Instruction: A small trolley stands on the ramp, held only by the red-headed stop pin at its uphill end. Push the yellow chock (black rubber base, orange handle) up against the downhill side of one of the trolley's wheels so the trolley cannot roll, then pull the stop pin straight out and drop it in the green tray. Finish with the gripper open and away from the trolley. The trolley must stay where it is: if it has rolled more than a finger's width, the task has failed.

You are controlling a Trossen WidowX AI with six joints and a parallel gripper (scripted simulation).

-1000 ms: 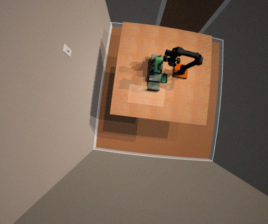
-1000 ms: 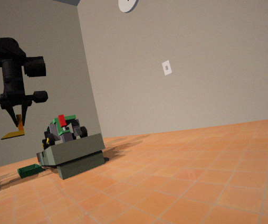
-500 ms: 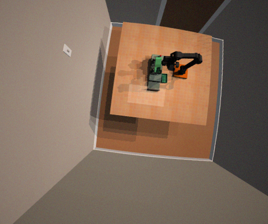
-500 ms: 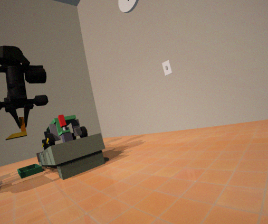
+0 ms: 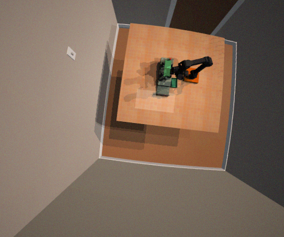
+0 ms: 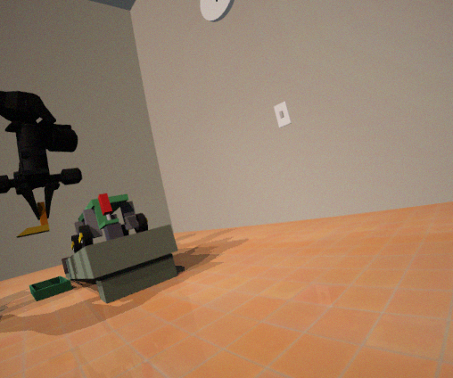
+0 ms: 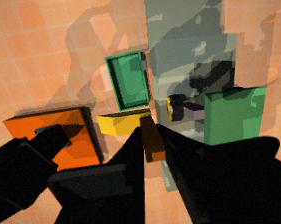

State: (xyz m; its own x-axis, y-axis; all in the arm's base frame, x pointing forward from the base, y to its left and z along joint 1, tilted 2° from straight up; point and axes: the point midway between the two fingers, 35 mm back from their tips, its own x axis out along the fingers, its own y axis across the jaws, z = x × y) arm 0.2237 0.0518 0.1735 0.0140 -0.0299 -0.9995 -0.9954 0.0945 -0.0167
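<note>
The red-headed stop pin lies 70 mm ahead of my gripper tip, 200 mm to the right of it and 30 mm below it. Round my gripper tip: grey ramp: 100 mm ahead, 80 mm to the right, 110 mm below; then yellow chock: 20 mm behind, 10 mm below; then trolley: 100 mm ahead, 80 mm to the right, 50 mm below.
</note>
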